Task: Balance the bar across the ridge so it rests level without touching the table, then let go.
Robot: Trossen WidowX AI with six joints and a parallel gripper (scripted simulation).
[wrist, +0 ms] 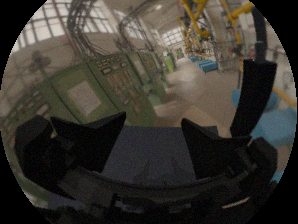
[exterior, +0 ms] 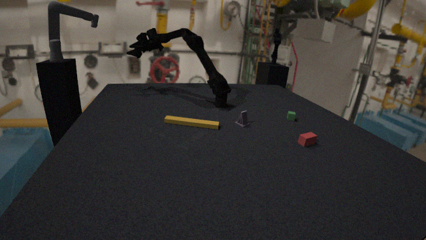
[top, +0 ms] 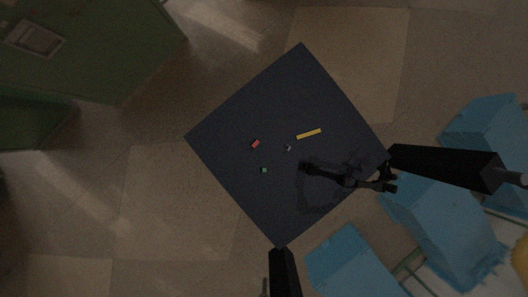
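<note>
My gripper tip is 51 cm short of the bar, 30 cm to the right of it and 23 cm above it. Also, from my gripper tip: red block 72 cm ahead, 69 cm to the left, 22 cm below; green block 77 cm to the left, 51 cm ahead, 22 cm below.
</note>
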